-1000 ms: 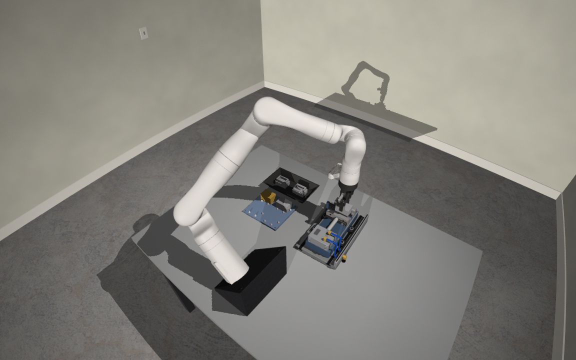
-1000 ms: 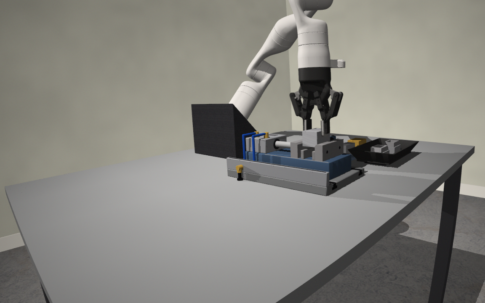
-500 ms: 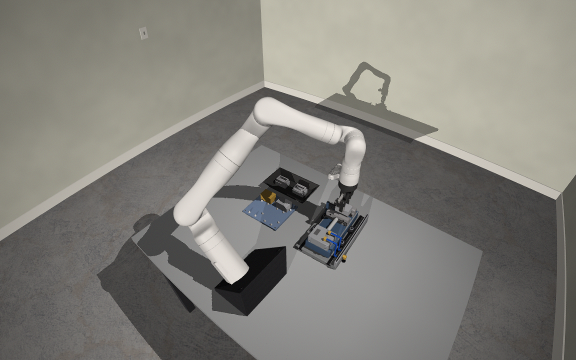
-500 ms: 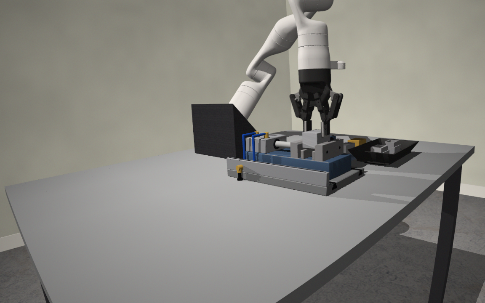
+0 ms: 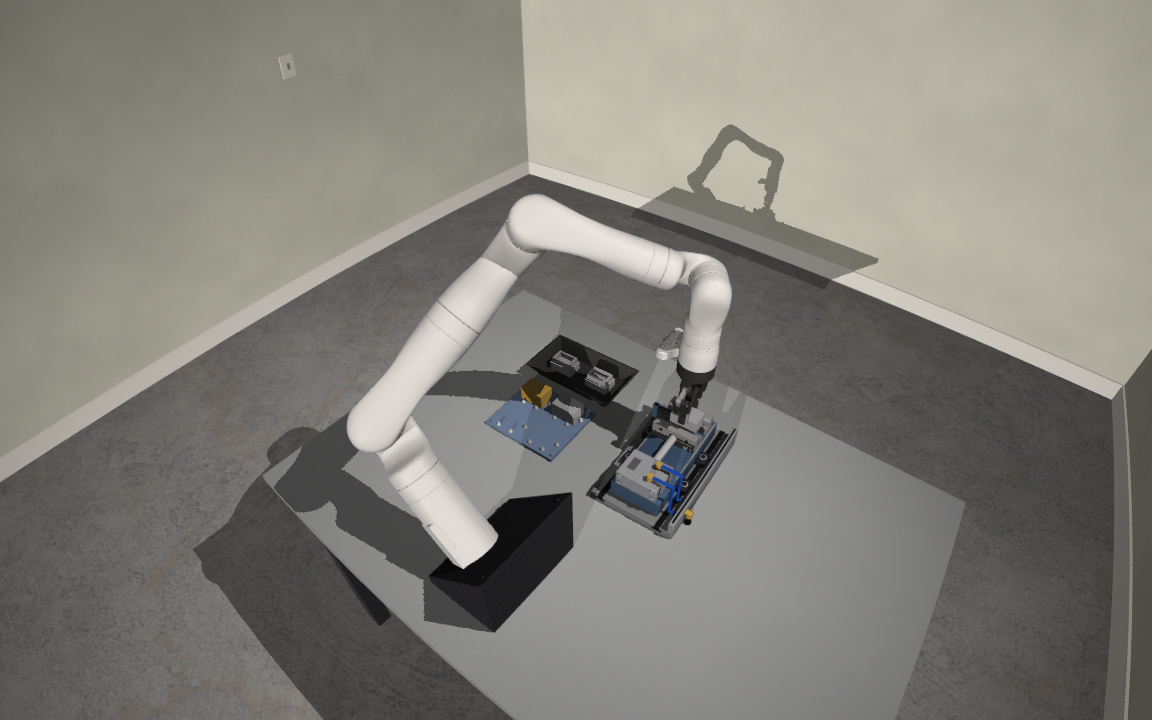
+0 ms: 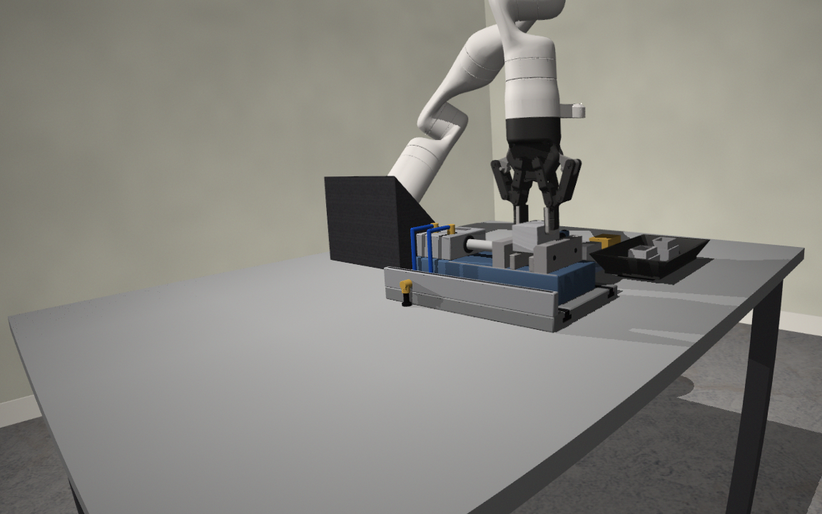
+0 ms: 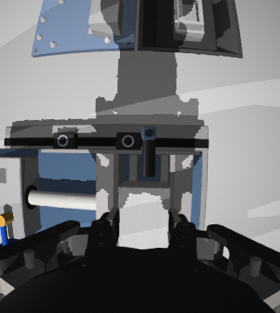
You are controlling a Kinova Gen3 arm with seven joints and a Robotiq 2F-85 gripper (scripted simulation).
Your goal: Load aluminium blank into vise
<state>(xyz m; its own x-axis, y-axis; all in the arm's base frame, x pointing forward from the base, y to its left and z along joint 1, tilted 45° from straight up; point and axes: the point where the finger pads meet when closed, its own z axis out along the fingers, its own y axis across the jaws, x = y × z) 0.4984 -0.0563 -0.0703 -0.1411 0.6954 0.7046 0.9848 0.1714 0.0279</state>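
Right now my hand is 2 cm above the aluminium blank. From my hand the other things lie so: brass blank: 34 cm to the left, 11 cm behind, 10 cm below.
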